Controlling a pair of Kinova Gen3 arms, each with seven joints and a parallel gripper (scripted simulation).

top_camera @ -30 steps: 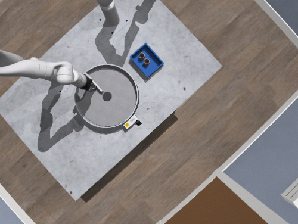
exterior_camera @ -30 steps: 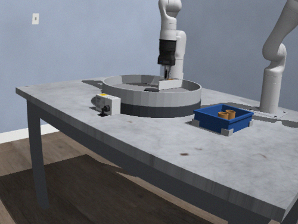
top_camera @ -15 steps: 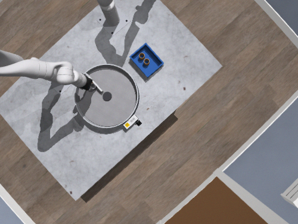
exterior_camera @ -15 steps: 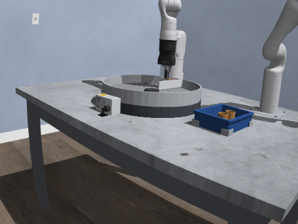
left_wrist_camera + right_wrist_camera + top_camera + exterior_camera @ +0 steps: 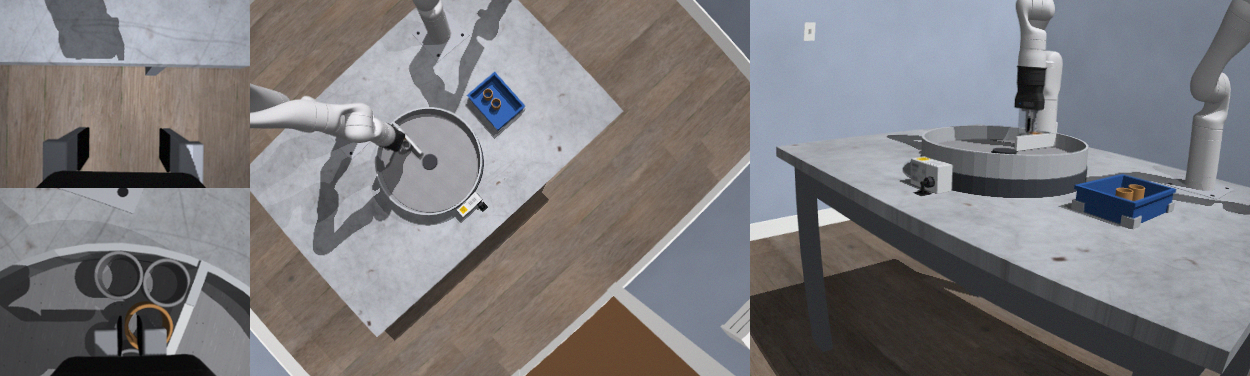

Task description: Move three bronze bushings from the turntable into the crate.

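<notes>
Now: right hand 140 mm short of the turntable, 20 mm to the right of it and 60 mm above it. From my right hand the other things lie so: blue crate (170 mm ahead, 380 mm to the left, 90 mm below).
</notes>
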